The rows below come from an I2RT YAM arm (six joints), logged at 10 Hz.
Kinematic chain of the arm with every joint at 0, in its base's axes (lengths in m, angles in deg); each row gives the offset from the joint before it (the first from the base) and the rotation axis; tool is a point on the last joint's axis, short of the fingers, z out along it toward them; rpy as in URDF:
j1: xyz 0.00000 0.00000 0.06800 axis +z
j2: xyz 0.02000 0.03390 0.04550 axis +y
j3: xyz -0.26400 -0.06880 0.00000 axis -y
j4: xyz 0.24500 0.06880 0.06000 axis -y
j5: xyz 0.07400 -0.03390 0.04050 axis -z
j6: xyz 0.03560 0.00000 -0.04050 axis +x
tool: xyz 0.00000 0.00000 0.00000 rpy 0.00 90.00 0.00
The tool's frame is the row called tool.
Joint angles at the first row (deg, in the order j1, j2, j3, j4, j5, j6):
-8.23 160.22 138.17 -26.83 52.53 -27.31
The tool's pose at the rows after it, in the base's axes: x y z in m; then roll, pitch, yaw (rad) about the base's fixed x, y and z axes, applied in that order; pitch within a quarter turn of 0, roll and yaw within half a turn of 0:
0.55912 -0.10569 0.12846 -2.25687 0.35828 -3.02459
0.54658 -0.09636 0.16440 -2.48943 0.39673 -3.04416
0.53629 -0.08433 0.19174 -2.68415 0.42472 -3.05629
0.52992 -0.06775 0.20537 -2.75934 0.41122 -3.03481
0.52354 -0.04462 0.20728 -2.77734 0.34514 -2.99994
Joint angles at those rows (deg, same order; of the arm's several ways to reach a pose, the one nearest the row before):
-8.23 155.15 138.17 -38.11 43.66 -19.49
-8.10 150.02 138.17 -47.07 31.14 -14.76
-7.62 146.21 138.17 -52.78 20.56 -12.16
-6.20 144.27 138.17 -56.44 16.58 -11.77
-3.77 143.63 138.17 -61.01 16.47 -11.66

